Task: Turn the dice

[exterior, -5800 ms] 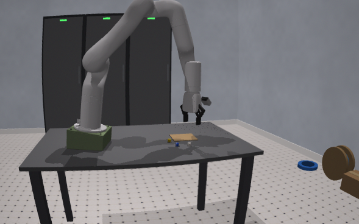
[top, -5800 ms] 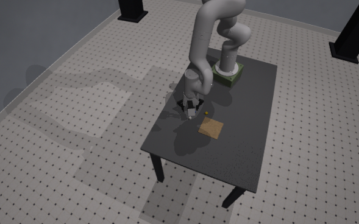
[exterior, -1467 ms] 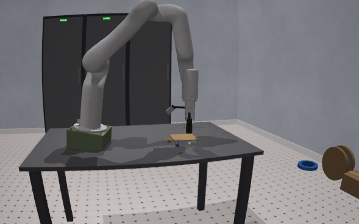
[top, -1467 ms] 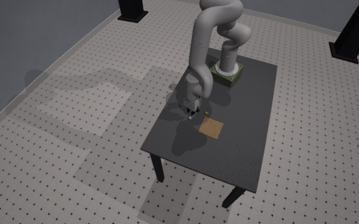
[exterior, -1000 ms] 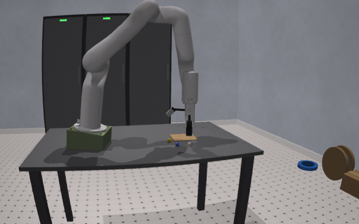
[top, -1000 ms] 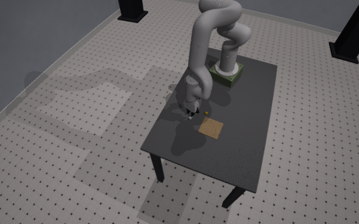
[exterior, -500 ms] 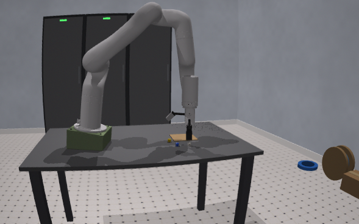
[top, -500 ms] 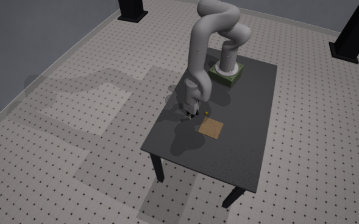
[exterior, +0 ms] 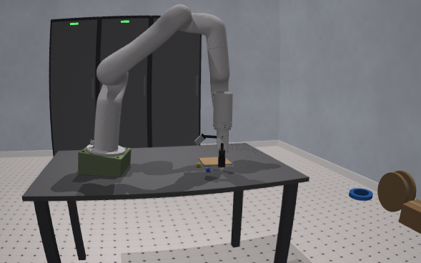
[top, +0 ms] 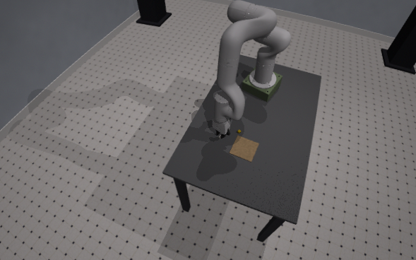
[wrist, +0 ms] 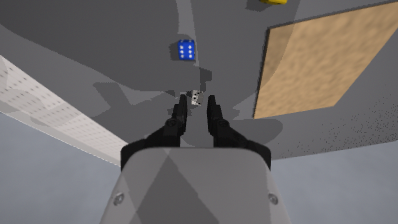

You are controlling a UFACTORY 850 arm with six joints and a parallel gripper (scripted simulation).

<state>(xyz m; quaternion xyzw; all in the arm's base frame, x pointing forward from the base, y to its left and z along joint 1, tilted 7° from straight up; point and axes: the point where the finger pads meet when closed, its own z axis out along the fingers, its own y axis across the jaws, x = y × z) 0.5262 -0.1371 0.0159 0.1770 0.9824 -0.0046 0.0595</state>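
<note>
The white die lies 4 cm below my hand. The rest, counted from my hand: blue die 6 cm behind, 1 cm to the left, 4 cm below; then yellow die 8 cm behind, 10 cm to the left, 4 cm below; then tan mat 2 cm ahead, 16 cm to the left, 4 cm below.
</note>
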